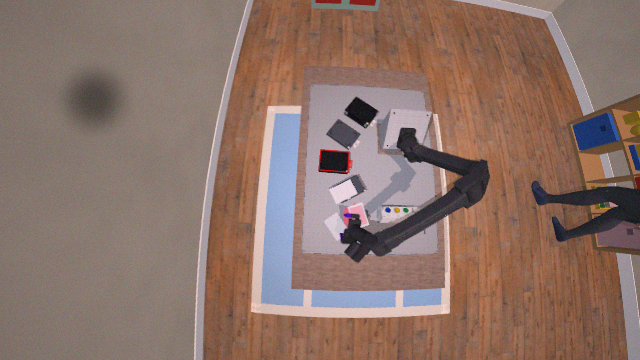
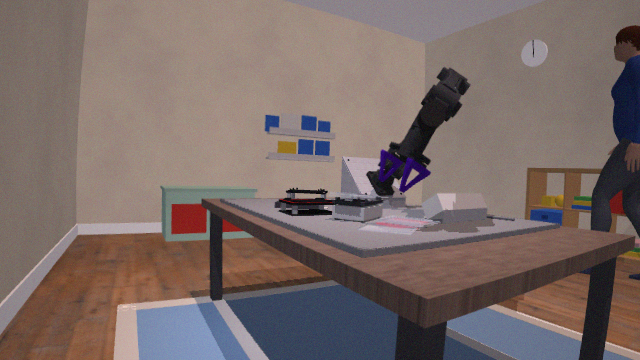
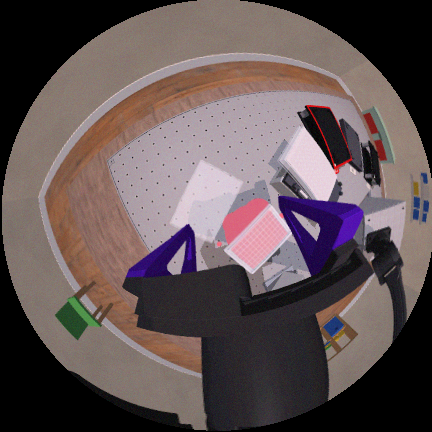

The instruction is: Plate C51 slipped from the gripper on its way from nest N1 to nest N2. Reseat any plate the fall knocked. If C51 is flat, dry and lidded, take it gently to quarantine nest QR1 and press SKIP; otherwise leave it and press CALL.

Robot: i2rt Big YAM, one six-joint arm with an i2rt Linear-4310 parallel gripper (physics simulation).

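Seen in the pictures: gripper, fingertip midpoint: (image 1: 342,223) (image 2: 390,186) (image 3: 233,214); arm's base, link origin: (image 1: 405,138) (image 2: 379,184) (image 3: 377,238).
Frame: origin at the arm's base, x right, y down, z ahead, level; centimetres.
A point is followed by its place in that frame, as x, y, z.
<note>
A plate with pink-filled wells (image 1: 359,213) {-41.7, 7.6, 25.8} (image 3: 261,240) {-43.0, 8.0, 26.4} lies on the grey mat. A pink puddle (image 3: 242,216) {-44.2, 8.9, 32.4} spreads beside it, with small pink spots nearby. A clear lid (image 1: 332,226) {-48.9, 8.8, 40.3} (image 3: 202,200) {-49.4, 8.8, 38.5} lies off the plate, flat on the mat past the puddle. My gripper (image 1: 345,226) {-47.0, -1.5, 36.0} (image 2: 392,185) {-47.0, -1.5, 36.0} (image 3: 233,214) {-47.0, -1.5, 36.0} is open and empty, above the mat near the plate, puddle and lid. A white plate (image 1: 343,191) {-30.6, 1.5, 35.3} (image 3: 311,162) {-31.4, 1.4, 36.6} sits skewed on a grey nest unit. The button box (image 1: 397,210) {-40.1, 2.0, 6.6} (image 2: 457,207) {-46.3, 4.7, 8.4} shows blue, yellow and green buttons. Nest labels are not readable.
A red-framed unit (image 1: 334,161) {-13.5, 5.1, 39.9} (image 3: 330,135) {-15.2, 5.1, 39.8}, a dark grey unit (image 1: 343,134) {3.8, 7.0, 34.5} and a black unit (image 1: 361,112) {17.1, 3.9, 23.9} stand in a row beyond the grey nest unit. A white slanted panel (image 1: 410,120) {7.0, -7.3, -0.2} (image 2: 355,172) {4.5, -4.6, 9.3} stands by the arm's base. A person (image 2: 627,100) stands beyond the table.
</note>
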